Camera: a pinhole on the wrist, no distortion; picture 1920 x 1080 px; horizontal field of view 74.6 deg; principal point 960.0 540.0 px. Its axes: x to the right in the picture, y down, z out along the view. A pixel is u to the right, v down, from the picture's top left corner.
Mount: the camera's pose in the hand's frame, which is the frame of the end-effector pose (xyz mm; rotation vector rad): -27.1 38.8 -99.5 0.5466 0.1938 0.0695
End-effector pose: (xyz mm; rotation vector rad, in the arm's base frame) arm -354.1 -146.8 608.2 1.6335 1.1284 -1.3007
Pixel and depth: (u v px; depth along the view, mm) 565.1 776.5 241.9
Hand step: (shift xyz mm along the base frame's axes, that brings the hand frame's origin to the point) -100.8 -120.4 22.3
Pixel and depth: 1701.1 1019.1 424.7
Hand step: -76.6 -218.8 -355.4
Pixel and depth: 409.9 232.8 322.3
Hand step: -254.8 -89.9 59.6
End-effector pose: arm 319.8 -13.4 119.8 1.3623 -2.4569 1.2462
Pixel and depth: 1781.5 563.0 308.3
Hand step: -35.0 -269.7 65.5
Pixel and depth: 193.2 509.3 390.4
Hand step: 333.3 -108.6 -128.6
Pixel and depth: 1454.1 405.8 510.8
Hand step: 95.9 -434.3 85.3
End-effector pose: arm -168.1 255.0 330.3 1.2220 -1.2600 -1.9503
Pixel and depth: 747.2 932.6 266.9
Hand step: -144.3 104.7 7.9
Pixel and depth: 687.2 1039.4 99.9
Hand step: 5.0 17.8 30.3
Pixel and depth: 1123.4 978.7 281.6
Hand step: -189.2 36.2 -11.6
